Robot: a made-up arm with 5 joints.
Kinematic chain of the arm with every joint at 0, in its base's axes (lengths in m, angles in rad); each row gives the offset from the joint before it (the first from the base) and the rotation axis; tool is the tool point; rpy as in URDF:
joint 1: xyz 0.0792 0 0.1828 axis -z
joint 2: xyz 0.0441 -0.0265 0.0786 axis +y
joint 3: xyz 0.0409 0 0.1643 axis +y
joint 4: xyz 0.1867 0 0.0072 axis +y
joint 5: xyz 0.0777 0.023 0 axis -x
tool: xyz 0 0 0 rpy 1.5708 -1.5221 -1.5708
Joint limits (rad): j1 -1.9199..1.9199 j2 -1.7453..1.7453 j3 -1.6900..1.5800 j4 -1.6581..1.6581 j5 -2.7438..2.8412
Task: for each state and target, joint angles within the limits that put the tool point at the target. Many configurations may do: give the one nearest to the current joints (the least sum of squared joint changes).
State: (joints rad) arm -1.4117 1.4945 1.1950 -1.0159 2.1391
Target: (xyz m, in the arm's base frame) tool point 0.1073 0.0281 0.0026
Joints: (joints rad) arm -0.8736 1.7453 0.7853 -0.8253 2.1391
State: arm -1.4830 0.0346 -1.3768 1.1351 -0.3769
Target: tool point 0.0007 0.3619 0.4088
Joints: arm -1.7938 0.4933 -0.9257 1.3717 -0.3769
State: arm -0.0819 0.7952 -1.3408 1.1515 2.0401
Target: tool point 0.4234 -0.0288 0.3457
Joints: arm 0.0733 0.4849 -0.6377 1.6581 2.0401
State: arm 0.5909 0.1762 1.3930 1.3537 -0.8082
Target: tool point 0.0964 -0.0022 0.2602
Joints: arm -0.0760 0.7456 1.5147 1.6581 -0.8082
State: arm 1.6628 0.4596 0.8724 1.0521 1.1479
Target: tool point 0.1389 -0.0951 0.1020
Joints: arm 0.9790 0.9137 0.8106 0.8498 1.1479
